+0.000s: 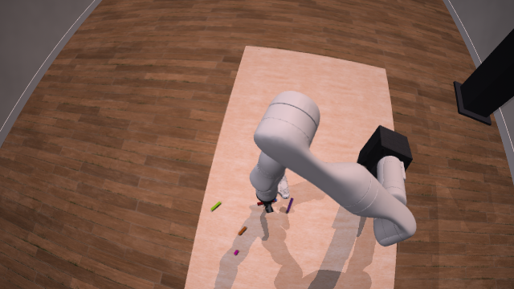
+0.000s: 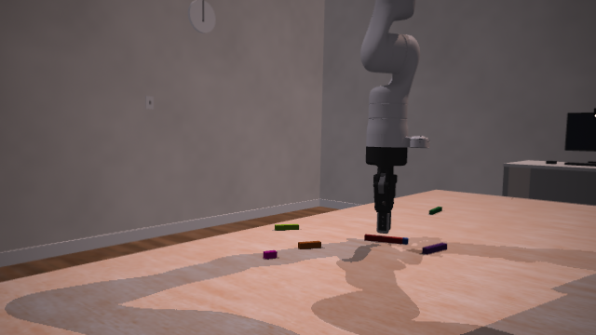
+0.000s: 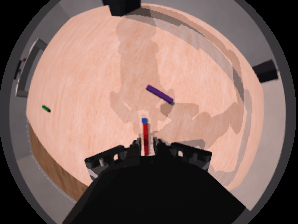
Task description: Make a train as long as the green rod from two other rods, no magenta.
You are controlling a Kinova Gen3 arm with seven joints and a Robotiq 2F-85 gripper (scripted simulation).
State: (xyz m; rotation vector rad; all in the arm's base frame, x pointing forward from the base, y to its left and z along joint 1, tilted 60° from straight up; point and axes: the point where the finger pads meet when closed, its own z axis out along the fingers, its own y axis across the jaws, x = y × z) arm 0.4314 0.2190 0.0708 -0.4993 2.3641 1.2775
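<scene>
My hand is 30 mm above the red rod. The rest, counted from my hand: orange rod (50 mm ahead, 140 mm to the left, 30 mm below); blue rod (30 mm behind, 20 mm to the right, 30 mm below); purple rod (100 mm behind, 20 mm to the right, 30 mm below).
</scene>
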